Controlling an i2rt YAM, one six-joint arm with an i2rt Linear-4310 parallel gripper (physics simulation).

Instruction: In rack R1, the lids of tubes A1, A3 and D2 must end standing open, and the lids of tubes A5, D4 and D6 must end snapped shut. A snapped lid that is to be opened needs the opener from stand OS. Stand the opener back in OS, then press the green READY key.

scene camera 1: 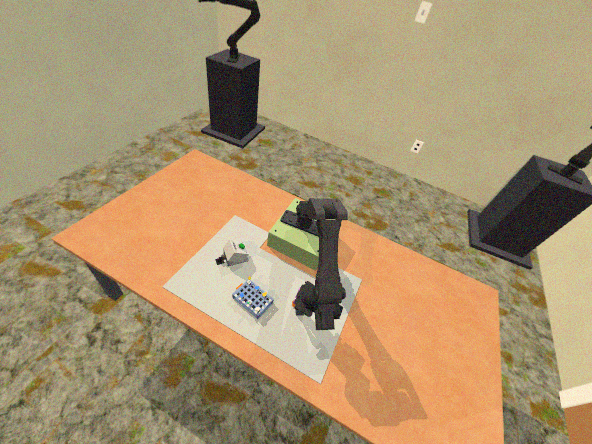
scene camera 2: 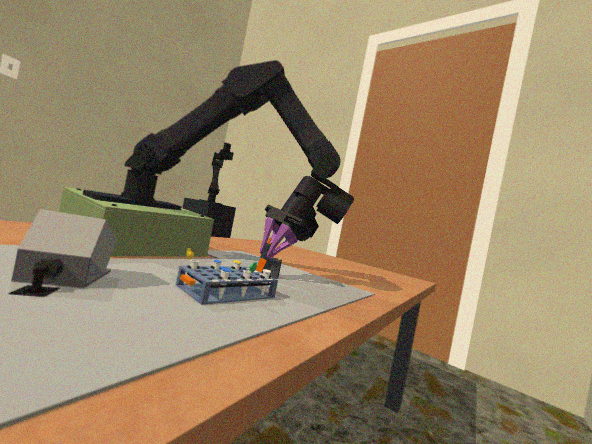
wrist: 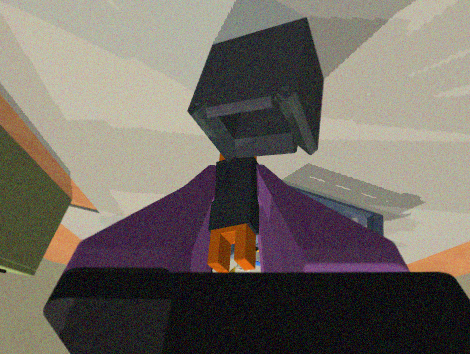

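Pixels of known places: gripper, fingertip midpoint: (scene camera 1: 295,300) (scene camera 2: 264,256) (wrist: 236,177); arm's base at its link origin: (scene camera 1: 303,224) (scene camera 2: 137,203).
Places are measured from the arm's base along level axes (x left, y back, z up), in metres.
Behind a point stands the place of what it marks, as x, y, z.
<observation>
My gripper (scene camera 2: 267,254) {0.104, -0.321, -0.055} (wrist: 236,177) {0.104, -0.321, -0.055} is shut on the opener (scene camera 2: 261,265) {0.100, -0.322, -0.076} (wrist: 235,200) {0.115, -0.324, -0.040}, an orange tool with a black middle. The opener is tilted. Its lower end is beside the dark stand OS (scene camera 2: 274,268) {0.121, -0.342, -0.078} (wrist: 265,65) {0.147, -0.326, -0.077}, partly hidden behind the stand's rim in the wrist view, and not in the square socket. Rack R1 (scene camera 1: 265,309) {0.015, -0.381, -0.097} (scene camera 2: 202,295) {-0.116, -0.393, -0.088} (wrist: 376,223) {0.009, -0.420, -0.091} is blue and holds several tubes with white, blue, yellow and green lids. A yellow lid (scene camera 2: 190,253) {-0.089, -0.323, -0.048} stands up at its far left; row letters are unreadable. The green READY key (scene camera 1: 241,246) {-0.181, -0.218, -0.029} is on a grey box (scene camera 1: 237,256) {-0.176, -0.257, -0.046} (scene camera 2: 65,235) {-0.220, -0.254, -0.041}.
A small black object (scene camera 1: 220,260) {-0.241, -0.280, -0.090} (scene camera 2: 47,270) {-0.238, -0.277, -0.077} stands beside the grey box. The green arm base (scene camera 1: 290,245) {-0.008, -0.119, -0.024} (scene camera 2: 155,232) {-0.017, -0.118, -0.050} (wrist: 30,200) {-0.047, -0.116, -0.071} stands behind the grey mat (scene camera 1: 200,280) {-0.260, -0.388, -0.100} (scene camera 2: 125,340) {-0.229, -0.431, -0.099}. The orange table (scene camera 1: 150,195) {-0.732, -0.115, -0.102} (scene camera 2: 300,345) {-0.097, -0.535, -0.102} extends around the mat.
</observation>
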